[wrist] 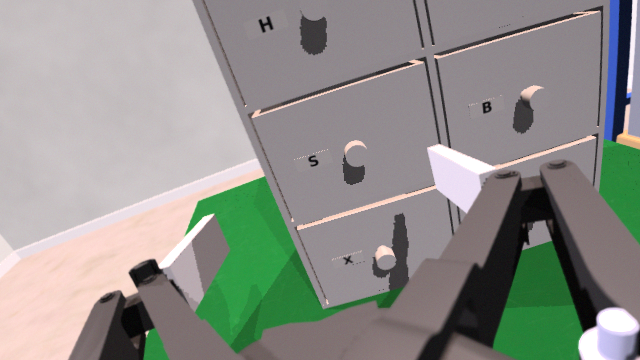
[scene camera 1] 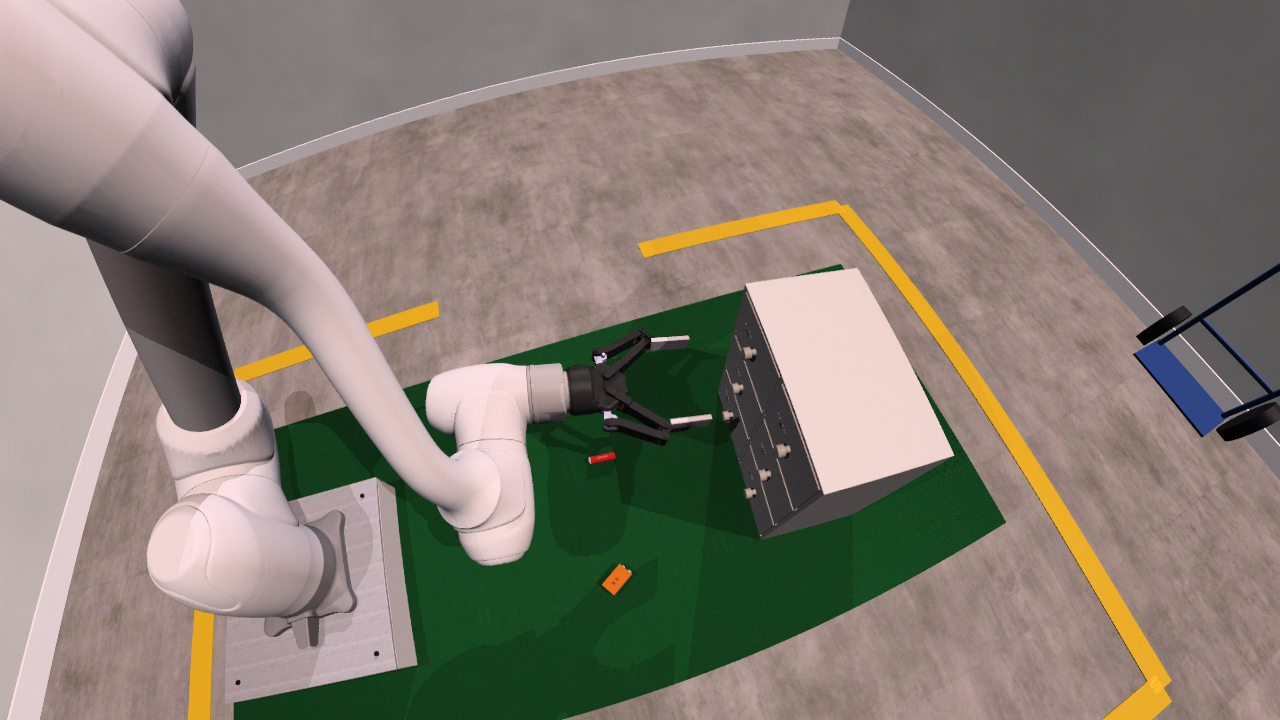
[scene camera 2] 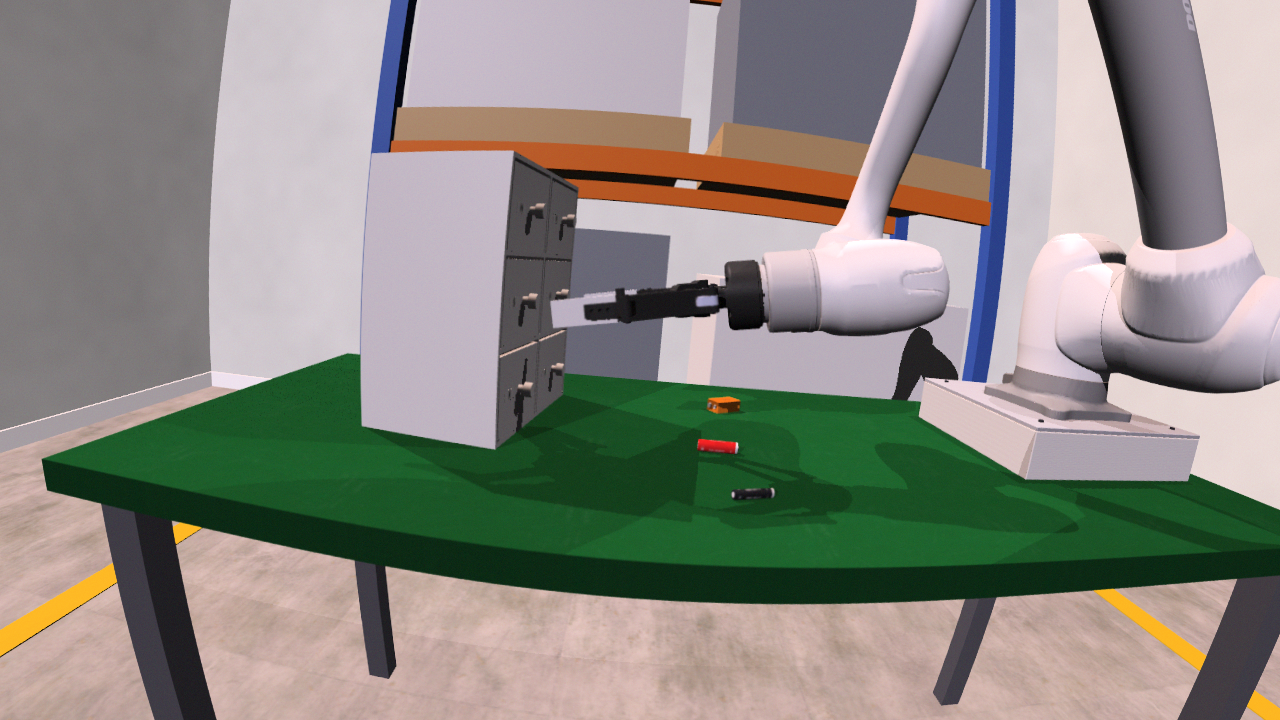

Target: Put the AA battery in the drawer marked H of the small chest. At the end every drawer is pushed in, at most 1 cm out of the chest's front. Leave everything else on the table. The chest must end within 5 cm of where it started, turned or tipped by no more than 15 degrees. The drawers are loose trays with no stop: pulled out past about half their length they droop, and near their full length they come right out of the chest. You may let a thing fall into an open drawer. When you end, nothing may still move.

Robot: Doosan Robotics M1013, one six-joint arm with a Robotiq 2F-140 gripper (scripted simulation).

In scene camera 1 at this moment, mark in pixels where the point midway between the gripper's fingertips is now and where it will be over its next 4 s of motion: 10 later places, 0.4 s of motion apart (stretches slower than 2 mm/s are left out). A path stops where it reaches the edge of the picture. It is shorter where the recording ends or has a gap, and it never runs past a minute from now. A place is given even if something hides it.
My gripper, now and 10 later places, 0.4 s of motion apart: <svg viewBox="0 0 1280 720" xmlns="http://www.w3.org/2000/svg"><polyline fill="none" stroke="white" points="697,379 695,378 690,377 682,374 674,372 670,372 666,371 658,369 641,362 632,360 628,362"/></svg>
